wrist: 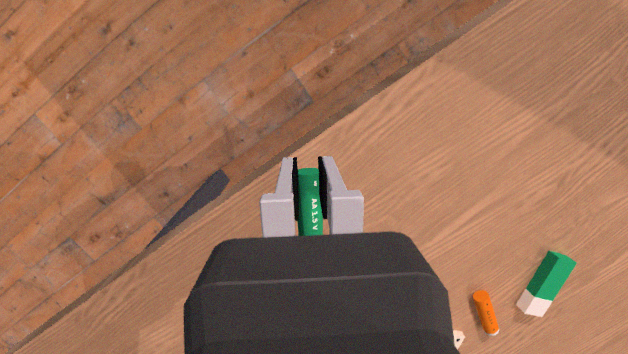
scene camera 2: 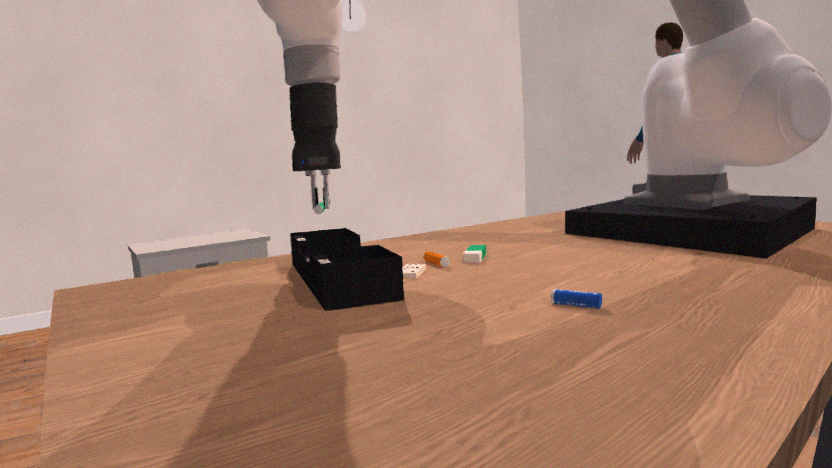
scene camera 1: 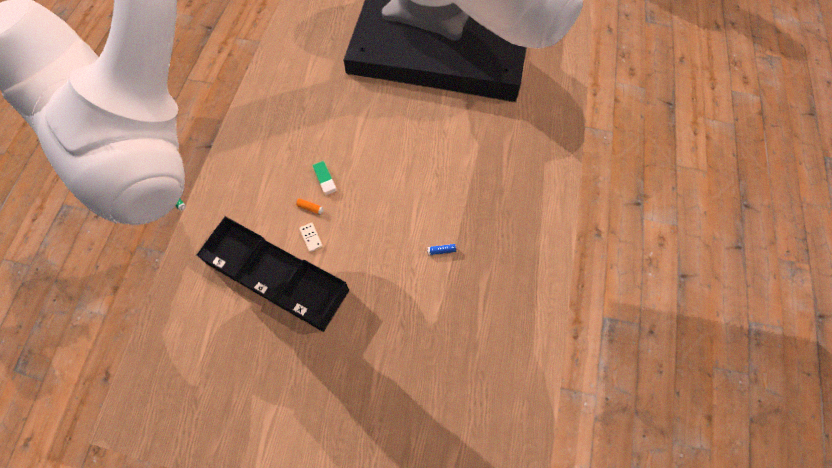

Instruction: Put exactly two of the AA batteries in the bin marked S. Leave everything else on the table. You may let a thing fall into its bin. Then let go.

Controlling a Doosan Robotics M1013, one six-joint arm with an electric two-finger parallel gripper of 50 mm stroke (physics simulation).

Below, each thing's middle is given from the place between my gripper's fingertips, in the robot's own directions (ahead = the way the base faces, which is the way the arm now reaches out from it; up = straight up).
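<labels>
Positions counted from my hand: green AA battery (wrist: 310,222), 10 mm ahead and 20 mm to the left; black three-part tray (scene camera 1: 308,292), 40 mm below, 50 mm ahead and 230 mm to the left; blue AA battery (scene camera 2: 573,298), 60 mm below, 110 mm behind and 480 mm to the left.
</labels>
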